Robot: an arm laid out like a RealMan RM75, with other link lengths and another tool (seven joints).
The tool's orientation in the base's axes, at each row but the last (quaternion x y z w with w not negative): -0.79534 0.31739 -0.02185 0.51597; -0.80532 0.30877 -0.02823 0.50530; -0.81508 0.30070 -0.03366 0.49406; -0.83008 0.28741 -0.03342 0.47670; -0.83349 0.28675 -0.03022 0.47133; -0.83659 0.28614 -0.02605 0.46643
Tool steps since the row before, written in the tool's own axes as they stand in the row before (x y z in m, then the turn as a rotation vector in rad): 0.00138 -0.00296 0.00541 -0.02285 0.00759 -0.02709; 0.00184 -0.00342 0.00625 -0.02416 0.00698 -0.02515; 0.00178 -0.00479 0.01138 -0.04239 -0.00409 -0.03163; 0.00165 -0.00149 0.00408 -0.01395 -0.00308 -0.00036; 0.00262 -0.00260 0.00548 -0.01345 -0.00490 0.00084; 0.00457 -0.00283 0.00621 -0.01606 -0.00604 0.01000
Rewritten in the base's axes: 0.00449 0.00442 -0.00046 -0.03170 -0.01183 0.01300; 0.00532 0.00503 -0.00070 -0.03178 -0.00941 0.01291; 0.00765 0.00959 -0.00228 -0.04389 -0.00129 0.02976; 0.00338 0.00288 -0.00137 -0.01036 0.00799 0.00574; 0.00511 0.00390 -0.00152 -0.00874 0.00937 0.00643; 0.00703 0.00359 -0.00227 -0.00756 0.01816 0.00276
